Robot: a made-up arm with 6 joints. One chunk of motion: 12 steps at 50 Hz.
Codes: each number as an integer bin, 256 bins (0 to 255) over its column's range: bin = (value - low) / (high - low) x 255, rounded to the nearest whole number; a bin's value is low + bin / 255 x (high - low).
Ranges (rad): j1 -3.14..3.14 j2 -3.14..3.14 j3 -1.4..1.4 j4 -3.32..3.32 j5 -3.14..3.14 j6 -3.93..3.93
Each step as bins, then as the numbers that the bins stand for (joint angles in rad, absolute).
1 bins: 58 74 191 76 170 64
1 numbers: -1.7116 -1.3176 0.6973 -1.3410 1.0467 -1.9573
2 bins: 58 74 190 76 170 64
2 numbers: -1.7116 -1.3176 0.6863 -1.3410 1.0467 -1.9573
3 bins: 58 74 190 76 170 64
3 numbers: -1.7116 -1.3176 0.6863 -1.3410 1.0467 -1.9573
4 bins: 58 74 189 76 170 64
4 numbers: -1.7116 -1.3176 0.6753 -1.3410 1.0467 -1.9573
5 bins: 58 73 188 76 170 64
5 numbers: -1.7116 -1.3422 0.6643 -1.3410 1.0467 -1.9573
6 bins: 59 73 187 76 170 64
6 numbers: -1.6870 -1.3422 0.6533 -1.3410 1.0467 -1.9573
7 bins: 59 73 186 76 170 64
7 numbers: -1.6870 -1.3422 0.6424 -1.3410 1.0467 -1.9573
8 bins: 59 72 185 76 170 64
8 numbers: -1.6870 -1.3668 0.6314 -1.3410 1.0467 -1.9573
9 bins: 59 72 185 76 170 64
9 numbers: -1.6870 -1.3668 0.6314 -1.3410 1.0467 -1.9573
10 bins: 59 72 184 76 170 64
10 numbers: -1.6870 -1.3668 0.6204 -1.3410 1.0467 -1.9573
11 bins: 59 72 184 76 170 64
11 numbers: -1.6870 -1.3668 0.6204 -1.3410 1.0467 -1.9573
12 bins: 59 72 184 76 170 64
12 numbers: -1.6870 -1.3668 0.6204 -1.3410 1.0467 -1.9573
